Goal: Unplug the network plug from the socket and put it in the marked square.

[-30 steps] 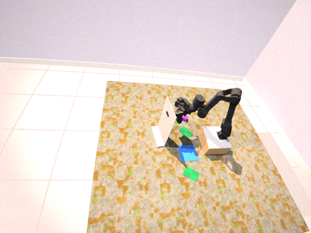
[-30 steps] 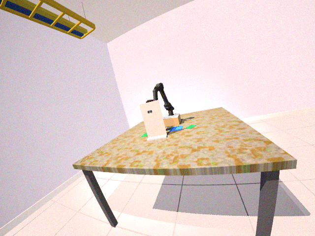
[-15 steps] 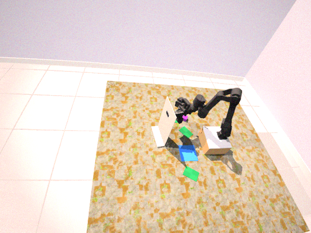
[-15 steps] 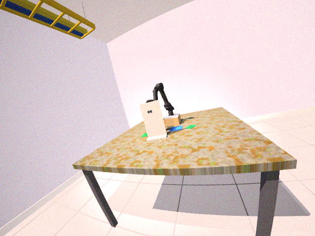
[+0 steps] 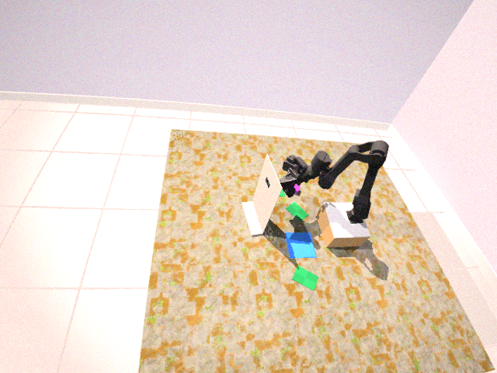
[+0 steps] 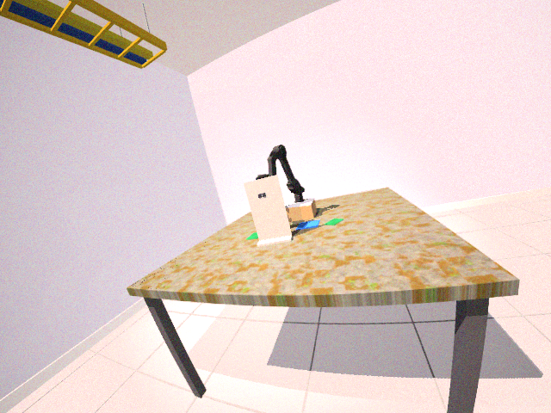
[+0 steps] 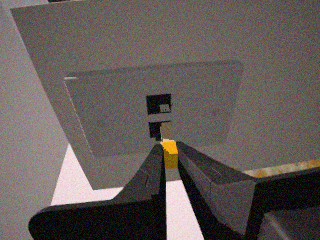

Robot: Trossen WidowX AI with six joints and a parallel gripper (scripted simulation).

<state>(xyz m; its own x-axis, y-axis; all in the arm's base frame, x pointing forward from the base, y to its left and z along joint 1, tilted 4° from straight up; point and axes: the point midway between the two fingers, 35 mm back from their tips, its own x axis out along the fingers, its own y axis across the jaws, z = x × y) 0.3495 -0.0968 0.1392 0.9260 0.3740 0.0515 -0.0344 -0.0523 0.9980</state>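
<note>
The blue marked square is 140 mm behind my gripper tip, 150 mm to the left of it and 230 mm below it. Also, from my gripper tip: yellowish plug (10 mm ahead); cream panel (40 mm ahead, 90 mm below).
</note>
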